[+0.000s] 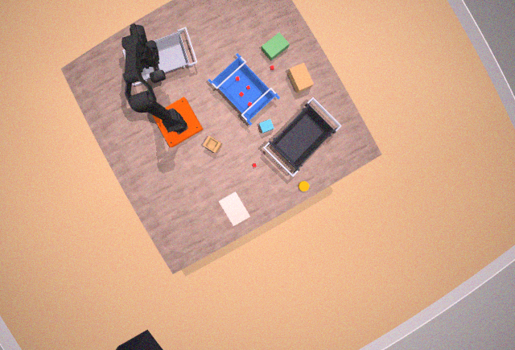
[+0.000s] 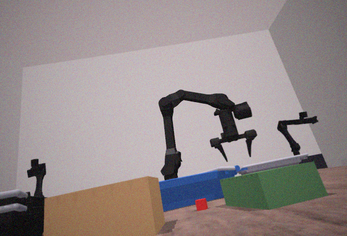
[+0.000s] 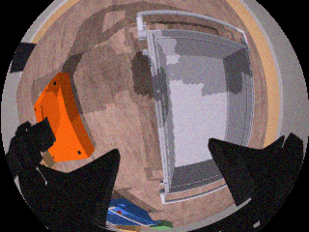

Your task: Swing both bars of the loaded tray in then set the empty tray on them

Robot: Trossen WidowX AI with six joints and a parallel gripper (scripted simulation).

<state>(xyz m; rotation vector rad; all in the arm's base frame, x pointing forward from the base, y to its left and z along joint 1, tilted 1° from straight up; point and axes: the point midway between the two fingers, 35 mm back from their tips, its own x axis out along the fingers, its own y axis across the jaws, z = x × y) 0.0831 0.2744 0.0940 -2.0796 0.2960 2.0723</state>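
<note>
Right now the grey tray is 2 cm ahead of my gripper tip, 8 cm to the left of it and 5 cm below it. Round my gripper tip: small box: 44 cm to the right, 8 cm below; then red block: 48 cm ahead, 27 cm to the right, 9 cm below; then green block: 55 cm ahead, 19 cm to the right, 8 cm below.
</note>
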